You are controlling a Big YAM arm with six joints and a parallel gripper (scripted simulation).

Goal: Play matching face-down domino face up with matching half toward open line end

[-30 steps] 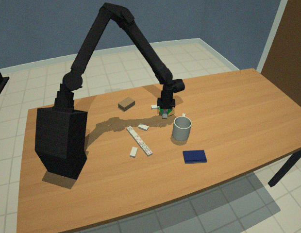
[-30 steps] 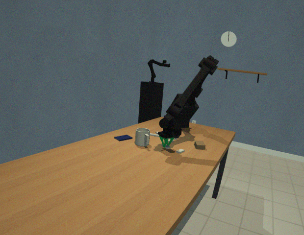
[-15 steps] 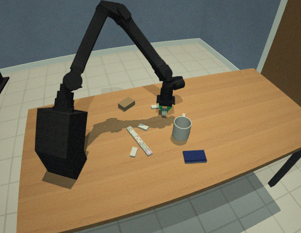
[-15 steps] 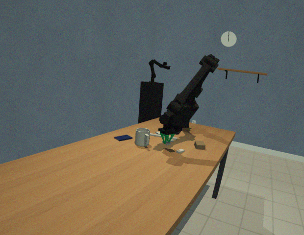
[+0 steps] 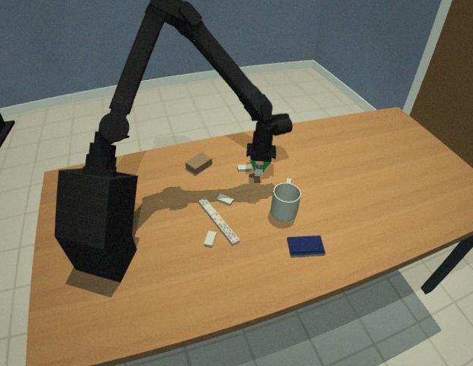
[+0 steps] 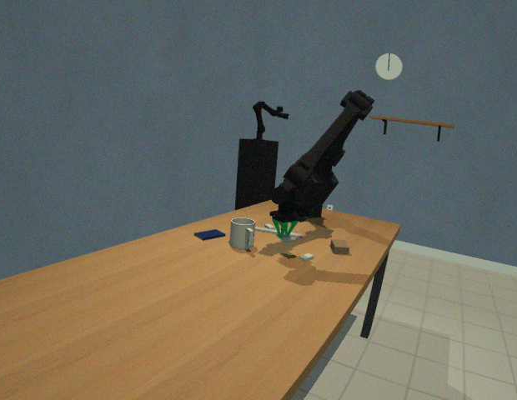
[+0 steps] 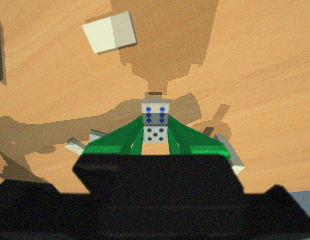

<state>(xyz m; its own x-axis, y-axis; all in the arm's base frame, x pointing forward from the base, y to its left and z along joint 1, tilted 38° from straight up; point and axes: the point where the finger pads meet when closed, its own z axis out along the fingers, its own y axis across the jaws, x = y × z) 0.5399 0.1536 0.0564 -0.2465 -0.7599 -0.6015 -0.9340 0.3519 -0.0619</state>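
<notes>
My gripper is now 30 mm past the grey tile, 90 mm to the right of it and 70 mm above it. Also, from my hand: brown block (210 mm behind, 140 mm to the left, 60 mm below).
</notes>
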